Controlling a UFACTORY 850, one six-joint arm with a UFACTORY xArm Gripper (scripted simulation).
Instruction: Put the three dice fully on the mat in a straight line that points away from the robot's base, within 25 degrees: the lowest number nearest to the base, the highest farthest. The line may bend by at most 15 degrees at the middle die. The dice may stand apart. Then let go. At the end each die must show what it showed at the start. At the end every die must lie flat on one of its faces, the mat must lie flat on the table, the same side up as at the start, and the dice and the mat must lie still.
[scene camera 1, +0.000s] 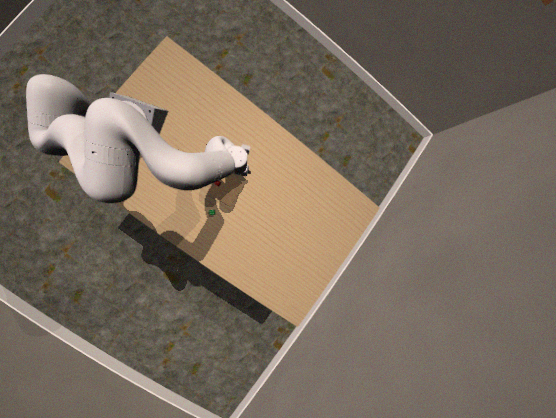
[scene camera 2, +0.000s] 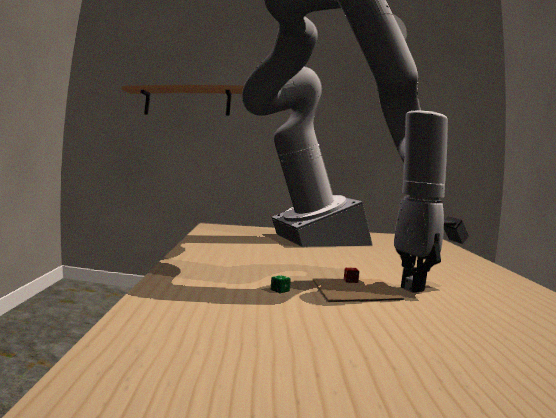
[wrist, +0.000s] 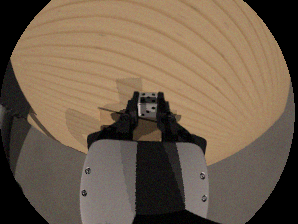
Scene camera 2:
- gripper: 412, 289
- tan mat: 334, 290
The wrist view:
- gripper: 148, 99
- tan mat: 147, 130
